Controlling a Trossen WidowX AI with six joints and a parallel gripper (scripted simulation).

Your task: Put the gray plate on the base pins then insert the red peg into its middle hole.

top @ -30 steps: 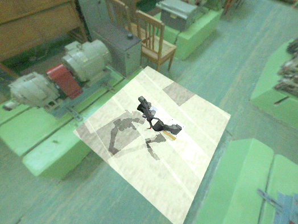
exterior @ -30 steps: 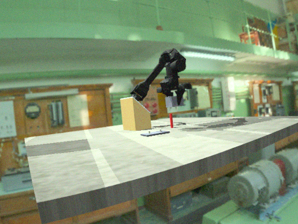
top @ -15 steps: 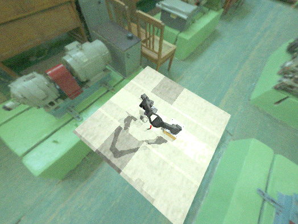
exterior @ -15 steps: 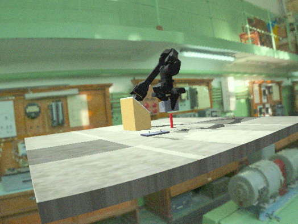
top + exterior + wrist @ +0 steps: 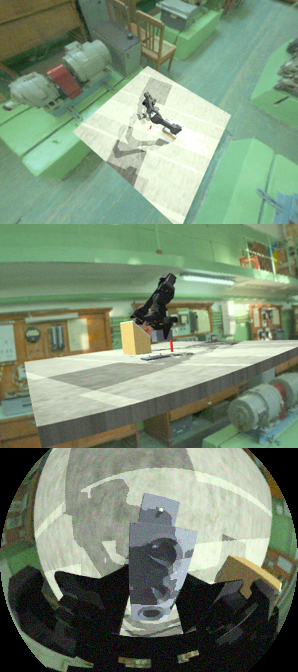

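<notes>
The dark base is 10 mm behind my gripper tip, 50 mm to the right of it and 80 mm below it. Round my gripper tip: red peg 120 mm behind, 140 mm to the left, 40 mm below; then gray plate 30 mm above.
</notes>
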